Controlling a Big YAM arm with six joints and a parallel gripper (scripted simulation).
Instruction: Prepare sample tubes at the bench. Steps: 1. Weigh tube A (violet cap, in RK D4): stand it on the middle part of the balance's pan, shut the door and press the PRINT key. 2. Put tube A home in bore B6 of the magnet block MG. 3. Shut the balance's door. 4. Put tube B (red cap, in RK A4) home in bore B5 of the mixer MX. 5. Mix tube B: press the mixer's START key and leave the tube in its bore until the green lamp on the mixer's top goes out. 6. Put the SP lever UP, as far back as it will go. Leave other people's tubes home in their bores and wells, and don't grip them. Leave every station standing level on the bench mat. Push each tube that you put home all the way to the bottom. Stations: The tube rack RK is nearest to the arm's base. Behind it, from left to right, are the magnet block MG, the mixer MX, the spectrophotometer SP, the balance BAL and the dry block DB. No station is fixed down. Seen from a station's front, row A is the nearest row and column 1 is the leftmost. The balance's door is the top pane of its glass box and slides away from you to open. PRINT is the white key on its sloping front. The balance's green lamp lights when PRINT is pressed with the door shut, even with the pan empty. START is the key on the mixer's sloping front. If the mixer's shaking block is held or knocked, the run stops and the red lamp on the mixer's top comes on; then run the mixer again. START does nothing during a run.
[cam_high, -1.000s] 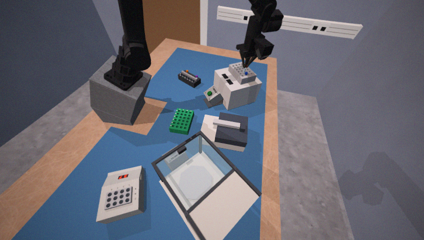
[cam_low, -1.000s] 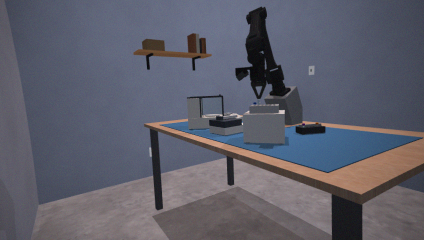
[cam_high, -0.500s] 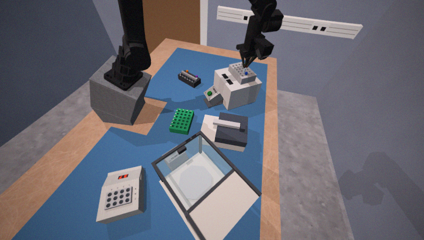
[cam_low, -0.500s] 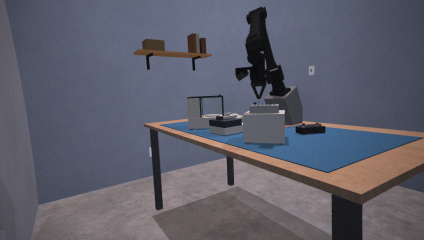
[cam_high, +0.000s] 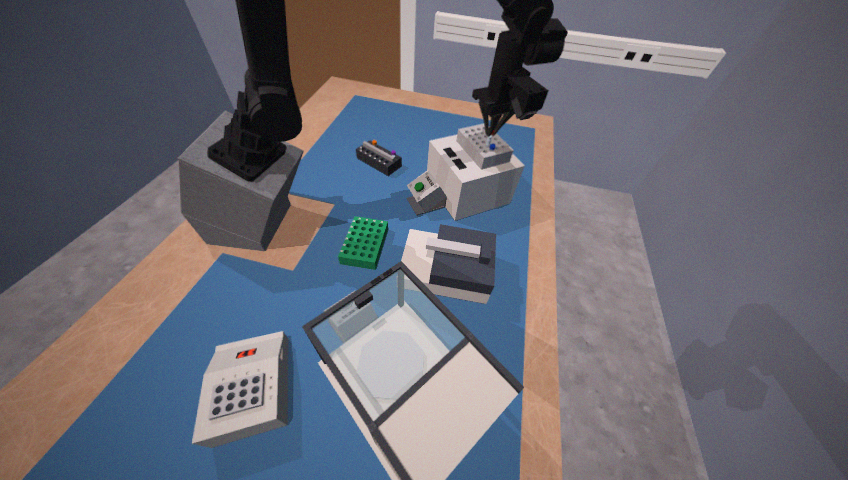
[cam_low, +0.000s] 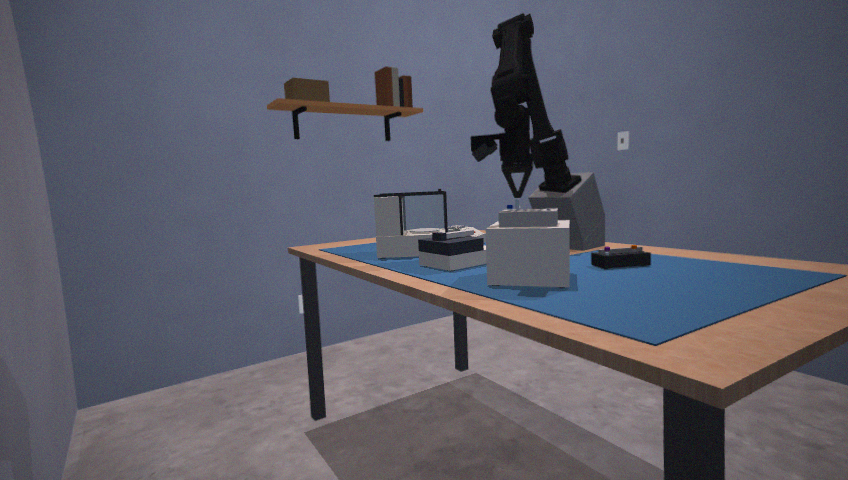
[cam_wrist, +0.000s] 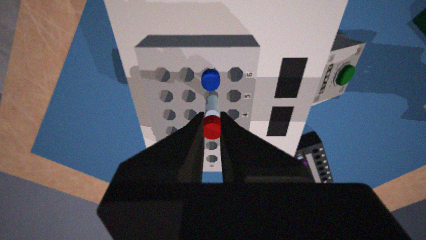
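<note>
My hand is 50 mm above the blue-capped tube, 10 mm to the left of it and 10 mm short of it. The rest, counted from my hand: SP lever 270 mm to the right, 120 mm below; grey shaking block 50 mm below, 30 mm to the left, 10 mm behind; green start key 140 mm below, 140 mm behind, 100 mm to the right.
</note>
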